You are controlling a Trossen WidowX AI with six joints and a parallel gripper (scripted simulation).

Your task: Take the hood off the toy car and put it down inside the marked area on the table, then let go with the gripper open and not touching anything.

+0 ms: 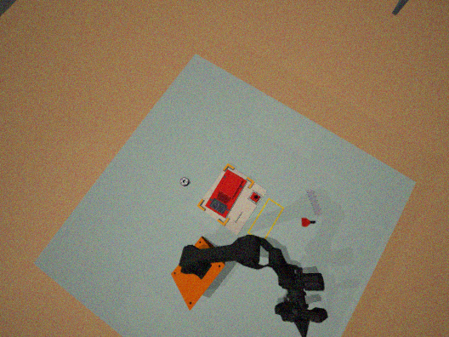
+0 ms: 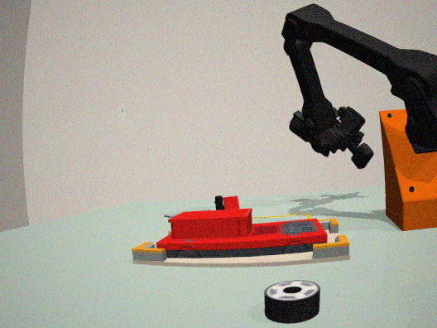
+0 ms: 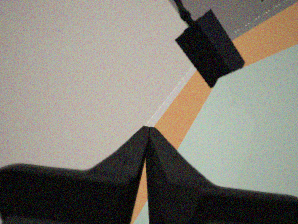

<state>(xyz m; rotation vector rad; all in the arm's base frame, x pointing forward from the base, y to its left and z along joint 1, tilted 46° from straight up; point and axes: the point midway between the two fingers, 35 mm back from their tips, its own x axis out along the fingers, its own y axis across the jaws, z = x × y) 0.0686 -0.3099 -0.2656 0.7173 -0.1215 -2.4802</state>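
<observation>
Now: the hood 550 mm to the left of my gripper tip, 290 mm ahead of it and 130 mm below it. The rest, counted from my gripper tip: beige fixture plate: 520 mm to the left, 250 mm ahead, 160 mm below; pale grey strip: 470 mm ahead, 190 mm to the left, 170 mm below.
</observation>
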